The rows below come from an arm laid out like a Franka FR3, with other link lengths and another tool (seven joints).
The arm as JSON. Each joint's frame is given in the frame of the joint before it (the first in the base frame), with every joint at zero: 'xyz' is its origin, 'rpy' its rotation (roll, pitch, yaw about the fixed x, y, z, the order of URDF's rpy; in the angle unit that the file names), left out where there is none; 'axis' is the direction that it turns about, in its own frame. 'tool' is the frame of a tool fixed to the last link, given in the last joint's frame.
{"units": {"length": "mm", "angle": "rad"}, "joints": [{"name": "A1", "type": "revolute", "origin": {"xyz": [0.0, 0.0, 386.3]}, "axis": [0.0, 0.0, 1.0]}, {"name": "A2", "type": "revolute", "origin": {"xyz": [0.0, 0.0, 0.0]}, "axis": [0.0, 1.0, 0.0]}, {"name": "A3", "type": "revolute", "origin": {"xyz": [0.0, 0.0, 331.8]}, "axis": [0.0, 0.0, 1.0]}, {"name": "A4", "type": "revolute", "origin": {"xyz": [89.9, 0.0, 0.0]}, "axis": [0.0, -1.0, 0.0]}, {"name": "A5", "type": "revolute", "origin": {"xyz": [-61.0, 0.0, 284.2]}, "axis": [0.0, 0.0, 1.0]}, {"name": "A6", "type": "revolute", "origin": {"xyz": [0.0, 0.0, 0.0]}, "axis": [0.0, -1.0, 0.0]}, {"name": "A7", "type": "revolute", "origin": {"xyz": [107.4, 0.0, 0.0]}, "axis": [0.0, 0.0, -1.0]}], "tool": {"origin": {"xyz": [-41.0, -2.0, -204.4], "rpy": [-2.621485, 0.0, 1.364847]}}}
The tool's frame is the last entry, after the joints.
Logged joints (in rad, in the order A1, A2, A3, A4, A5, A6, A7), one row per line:
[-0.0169 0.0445 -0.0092 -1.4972 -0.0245 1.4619 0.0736]
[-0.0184 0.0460 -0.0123 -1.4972 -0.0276 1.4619 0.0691]
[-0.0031 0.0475 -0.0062 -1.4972 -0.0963 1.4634 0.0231]
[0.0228 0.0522 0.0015 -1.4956 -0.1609 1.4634 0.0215]
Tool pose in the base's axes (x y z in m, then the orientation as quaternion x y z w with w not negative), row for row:
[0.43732 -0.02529 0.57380 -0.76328 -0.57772 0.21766 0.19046]
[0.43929 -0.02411 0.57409 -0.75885 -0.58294 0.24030 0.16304]
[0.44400 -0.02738 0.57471 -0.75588 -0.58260 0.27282 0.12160]
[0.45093 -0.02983 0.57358 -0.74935 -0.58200 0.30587 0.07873]
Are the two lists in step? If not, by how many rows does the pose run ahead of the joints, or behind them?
The pose runs 2 rows ahead of the joints: the pose in row i belongs to the joints in row i + 2.
